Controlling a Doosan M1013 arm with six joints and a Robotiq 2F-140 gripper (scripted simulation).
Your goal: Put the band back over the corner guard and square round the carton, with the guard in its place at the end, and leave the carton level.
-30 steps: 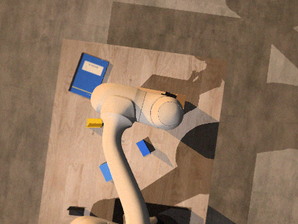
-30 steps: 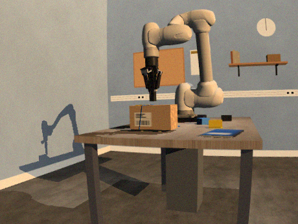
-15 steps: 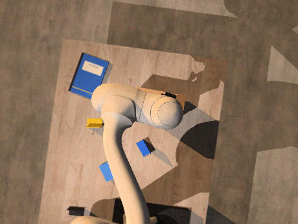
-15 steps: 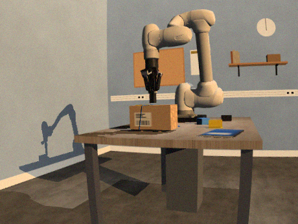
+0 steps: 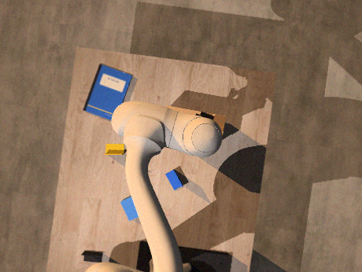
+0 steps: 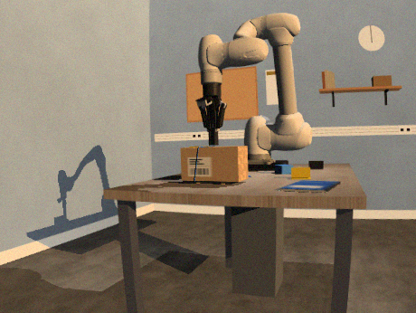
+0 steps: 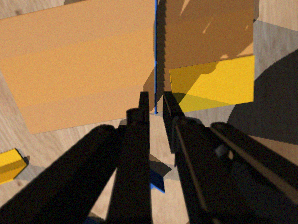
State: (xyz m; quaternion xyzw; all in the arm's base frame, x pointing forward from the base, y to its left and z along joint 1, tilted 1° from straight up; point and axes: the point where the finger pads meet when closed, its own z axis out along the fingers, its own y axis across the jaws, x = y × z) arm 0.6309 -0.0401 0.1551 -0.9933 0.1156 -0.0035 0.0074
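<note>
Right now my hand is 60 mm to the left of the yellow corner guard, 50 mm above it and 10 mm past it. Round my hand: blue block: 340 mm behind, 240 mm to the left, 160 mm below; small black object: 570 mm behind, 380 mm to the left, 170 mm below; brown carton: 100 mm below, 50 mm ahead, 20 mm to the left.
</note>
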